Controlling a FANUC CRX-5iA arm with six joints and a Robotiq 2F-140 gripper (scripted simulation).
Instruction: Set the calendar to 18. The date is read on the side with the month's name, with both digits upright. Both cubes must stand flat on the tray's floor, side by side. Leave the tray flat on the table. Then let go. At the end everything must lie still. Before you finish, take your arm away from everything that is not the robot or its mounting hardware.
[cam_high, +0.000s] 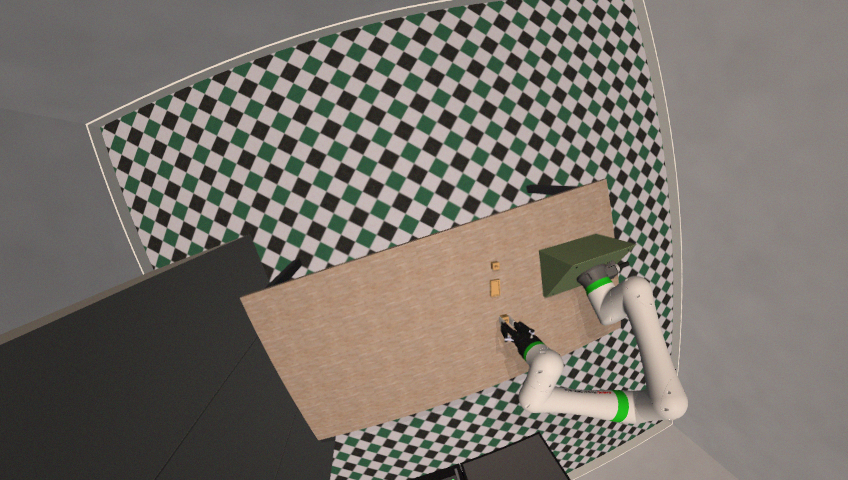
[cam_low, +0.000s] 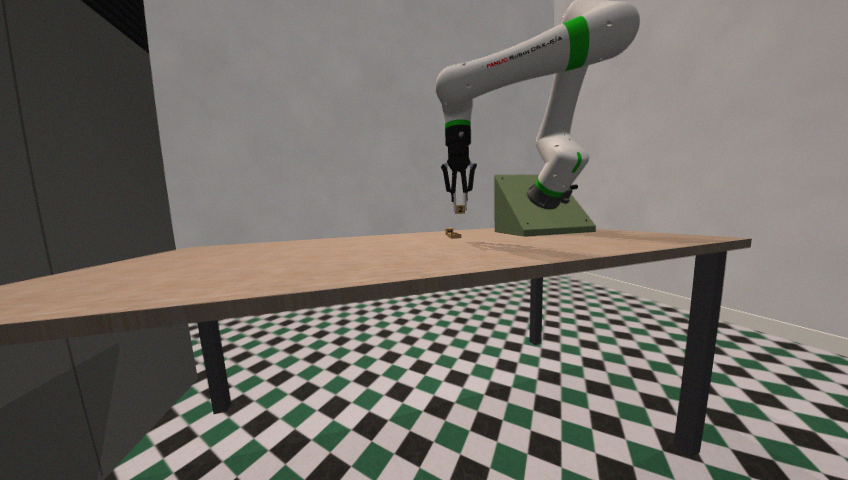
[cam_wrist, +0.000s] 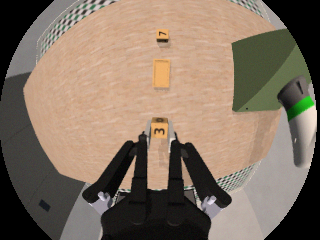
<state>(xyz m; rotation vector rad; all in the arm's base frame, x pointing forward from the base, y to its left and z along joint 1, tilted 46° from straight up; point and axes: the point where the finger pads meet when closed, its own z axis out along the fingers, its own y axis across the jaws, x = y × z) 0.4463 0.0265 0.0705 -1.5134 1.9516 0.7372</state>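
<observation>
The tray is 20 mm behind my hand, 110 mm to the right of it and 130 mm below it.
</observation>
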